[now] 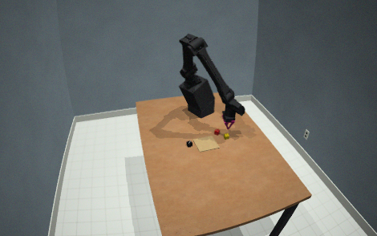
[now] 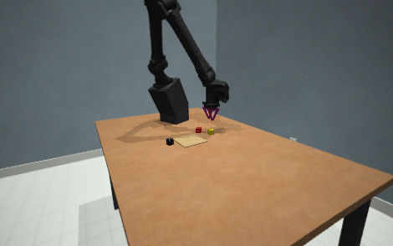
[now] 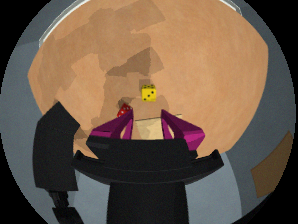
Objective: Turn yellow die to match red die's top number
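The yellow die lies 8 cm below my hand. Also, from my hand: red die 7 cm behind, 4 cm to the right, 8 cm below; then tan mat 1 cm ahead, 16 cm to the right, 10 cm below; then black die 1 cm behind, 27 cm to the right, 8 cm below.
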